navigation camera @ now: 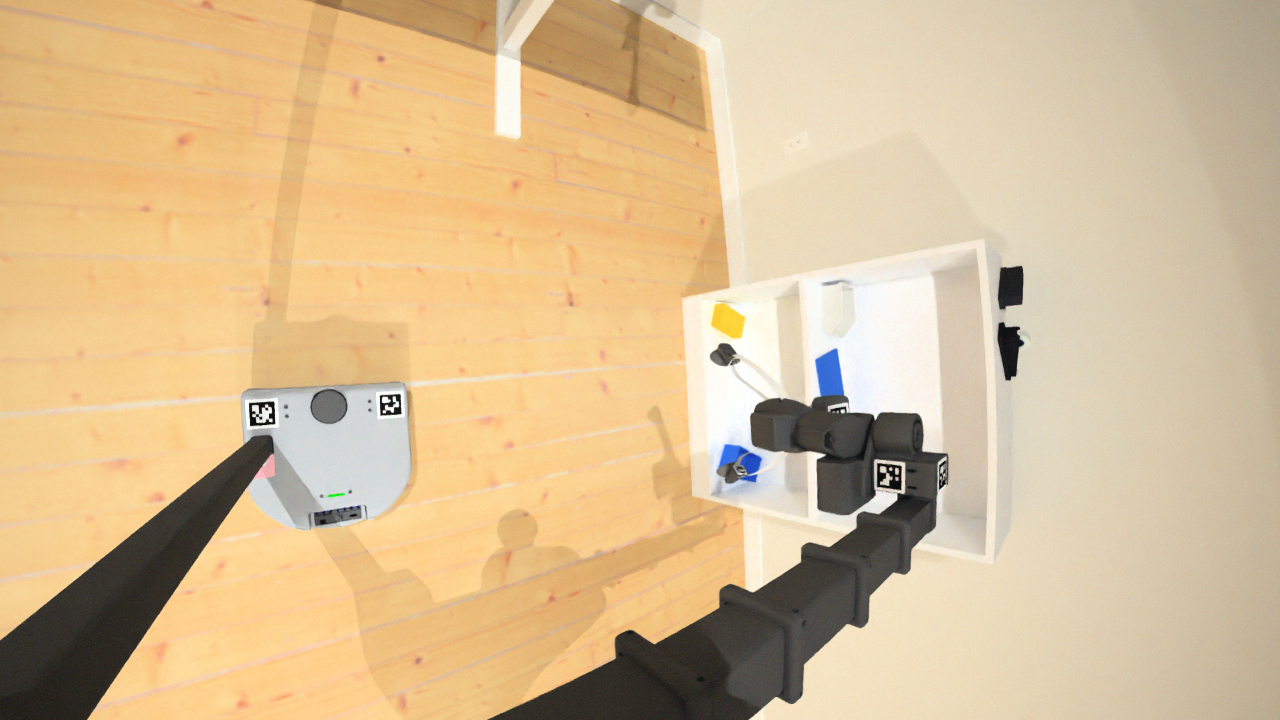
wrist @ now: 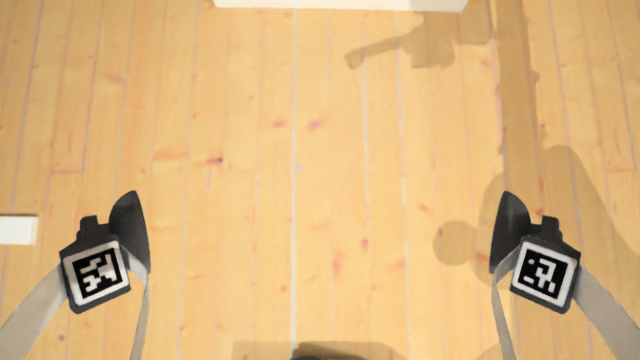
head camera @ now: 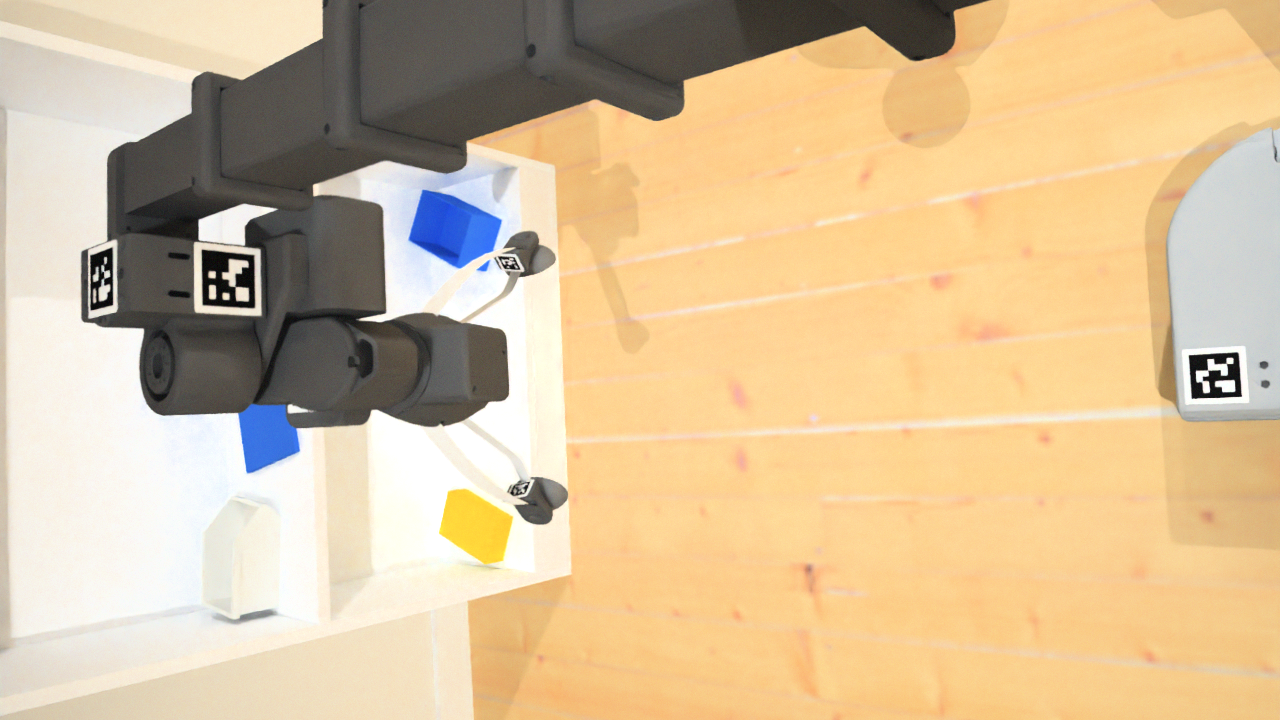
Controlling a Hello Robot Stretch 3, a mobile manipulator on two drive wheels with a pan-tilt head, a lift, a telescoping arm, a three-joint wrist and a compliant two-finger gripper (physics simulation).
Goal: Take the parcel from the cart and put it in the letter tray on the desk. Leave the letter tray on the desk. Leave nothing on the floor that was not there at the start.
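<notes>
My gripper is open, its two fingers wide apart with nothing between them. In the head and navigation views it overlaps the lower compartment of a white two-compartment shelf unit. One fingertip appears near a blue open box and the other near a yellow box; the distance in depth is unclear. I cannot identify the parcel, the cart, the desk or the letter tray in these views.
A blue piece and a whitish holder are in the other compartment. Two black objects are at its far edge. A white leg stands on the wooden floor. My base is away from the wall.
</notes>
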